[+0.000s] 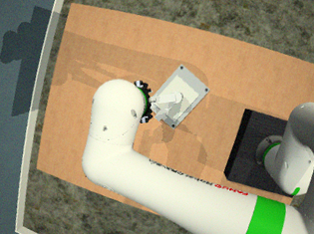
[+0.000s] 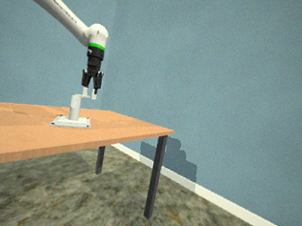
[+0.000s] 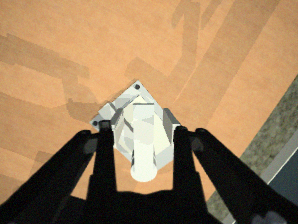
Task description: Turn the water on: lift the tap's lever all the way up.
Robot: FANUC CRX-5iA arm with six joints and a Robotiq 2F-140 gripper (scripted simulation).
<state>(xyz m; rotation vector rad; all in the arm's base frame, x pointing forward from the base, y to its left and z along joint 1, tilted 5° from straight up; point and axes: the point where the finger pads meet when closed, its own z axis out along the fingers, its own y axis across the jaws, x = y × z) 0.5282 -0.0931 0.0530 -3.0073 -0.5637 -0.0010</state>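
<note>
My gripper is now 40 mm past the lever, 20 mm above it and 10 mm to the left of it.
</note>
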